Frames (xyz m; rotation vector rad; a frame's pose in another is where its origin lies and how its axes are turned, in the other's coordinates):
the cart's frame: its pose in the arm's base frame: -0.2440 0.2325 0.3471 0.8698 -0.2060 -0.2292
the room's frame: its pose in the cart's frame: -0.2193 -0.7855 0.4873 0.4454 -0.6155 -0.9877
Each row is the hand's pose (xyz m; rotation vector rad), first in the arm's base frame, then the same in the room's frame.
Working: the arm's base frame: its pose in the room's frame: -0.3159 0.1380 -0.8011 -1.2768 0.3955 1.4241

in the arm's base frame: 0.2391 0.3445 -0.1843 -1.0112 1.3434 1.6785
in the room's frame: -0.4745 -0.0020 -1.2074 1.5320 -1.1490 -0.9109
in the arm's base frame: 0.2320 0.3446 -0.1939 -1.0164 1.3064 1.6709
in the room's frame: -0.4716 -0.0133 -1.2049 1.5385 -1.1349 -0.9472
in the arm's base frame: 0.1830 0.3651 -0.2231 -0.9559 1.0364 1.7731
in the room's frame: -0.4861 -0.0677 -1.1823 1.4111 -1.1193 -1.2093
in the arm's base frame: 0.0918 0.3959 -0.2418 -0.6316 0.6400 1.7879
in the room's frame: -0.5233 -0.1377 -1.1246 1.2423 -1.2697 -1.6802
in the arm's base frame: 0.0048 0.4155 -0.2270 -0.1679 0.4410 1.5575
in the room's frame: -0.5656 -0.1750 -1.0540 1.2239 -1.6375 -2.0883
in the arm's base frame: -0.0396 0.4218 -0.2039 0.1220 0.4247 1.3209
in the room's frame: -0.5913 -0.1802 -1.0109 -1.2116 1.8217 2.0852
